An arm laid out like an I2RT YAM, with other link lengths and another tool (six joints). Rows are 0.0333 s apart.
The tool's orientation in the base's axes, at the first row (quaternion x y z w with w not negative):
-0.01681 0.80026 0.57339 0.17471
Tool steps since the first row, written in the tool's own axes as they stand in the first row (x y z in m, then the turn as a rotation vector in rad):
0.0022 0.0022 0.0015 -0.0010 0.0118 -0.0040
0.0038 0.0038 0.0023 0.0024 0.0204 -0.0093
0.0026 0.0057 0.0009 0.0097 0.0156 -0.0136
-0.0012 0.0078 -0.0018 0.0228 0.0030 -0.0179
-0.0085 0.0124 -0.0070 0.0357 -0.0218 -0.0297
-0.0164 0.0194 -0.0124 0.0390 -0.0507 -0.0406
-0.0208 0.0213 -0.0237 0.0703 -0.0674 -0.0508
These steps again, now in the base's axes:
-0.0022 0.0025 0.0009 -0.0028 0.0002 0.0122
-0.0038 0.0041 0.0017 -0.0093 -0.0012 0.0205
-0.0035 0.0032 0.0042 -0.0162 -0.0055 0.0152
-0.0011 0.0008 0.0080 -0.0267 -0.0116 0.0010
0.0033 -0.0037 0.0158 -0.0363 -0.0287 -0.0222
0.0078 -0.0077 0.0261 -0.0356 -0.0481 -0.0465
0.0085 -0.0182 0.0323 -0.0639 -0.0578 -0.0682

